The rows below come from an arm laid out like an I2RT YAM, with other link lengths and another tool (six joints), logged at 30 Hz.
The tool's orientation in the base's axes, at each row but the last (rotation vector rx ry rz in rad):
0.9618 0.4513 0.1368
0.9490 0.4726 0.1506
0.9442 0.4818 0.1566
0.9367 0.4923 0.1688
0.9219 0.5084 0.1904
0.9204 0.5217 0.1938
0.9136 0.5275 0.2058
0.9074 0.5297 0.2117
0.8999 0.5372 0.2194
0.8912 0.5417 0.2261
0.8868 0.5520 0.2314
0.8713 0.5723 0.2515
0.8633 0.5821 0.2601
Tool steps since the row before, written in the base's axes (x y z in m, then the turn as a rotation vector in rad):
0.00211 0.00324 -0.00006 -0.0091 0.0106 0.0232
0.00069 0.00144 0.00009 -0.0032 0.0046 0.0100
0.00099 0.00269 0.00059 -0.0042 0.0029 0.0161
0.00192 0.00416 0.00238 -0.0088 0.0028 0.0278
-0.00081 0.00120 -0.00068 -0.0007 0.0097 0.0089
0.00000 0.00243 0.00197 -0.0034 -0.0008 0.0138
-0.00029 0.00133 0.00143 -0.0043 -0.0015 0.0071
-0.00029 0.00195 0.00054 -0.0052 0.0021 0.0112
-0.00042 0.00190 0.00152 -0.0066 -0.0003 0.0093
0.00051 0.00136 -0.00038 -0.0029 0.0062 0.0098
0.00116 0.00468 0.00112 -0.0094 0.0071 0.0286
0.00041 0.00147 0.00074 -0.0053 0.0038 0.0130
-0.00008 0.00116 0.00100 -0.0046 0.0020 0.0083
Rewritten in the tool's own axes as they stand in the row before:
0.00292 0.00198 -0.00159 -0.0121 0.0242 -0.0007
0.00105 0.00096 -0.00072 -0.0046 0.0105 0.0000
0.00158 0.00213 -0.00124 -0.0080 0.0144 0.0038
0.00234 0.00450 -0.00095 -0.0160 0.0234 0.0074
-0.00003 0.00013 -0.00159 0.0000 0.0129 -0.0028
0.00023 0.00303 -0.00075 -0.0080 0.0103 0.0056
-0.00023 0.00193 -0.00037 -0.0067 0.0045 0.0023
0.00033 0.00160 -0.00123 -0.0075 0.0099 0.0014
-0.00013 0.00235 -0.00076 -0.0090 0.0069 0.0014
0.00111 0.00056 -0.00084 -0.0034 0.0114 -0.0008
0.00250 0.00381 -0.00193 -0.0152 0.0265 0.0045
0.00070 0.00151 -0.00035 -0.0075 0.0124 0.0011
0.00007 0.00151 -0.00028 -0.0060 0.0076 0.0003

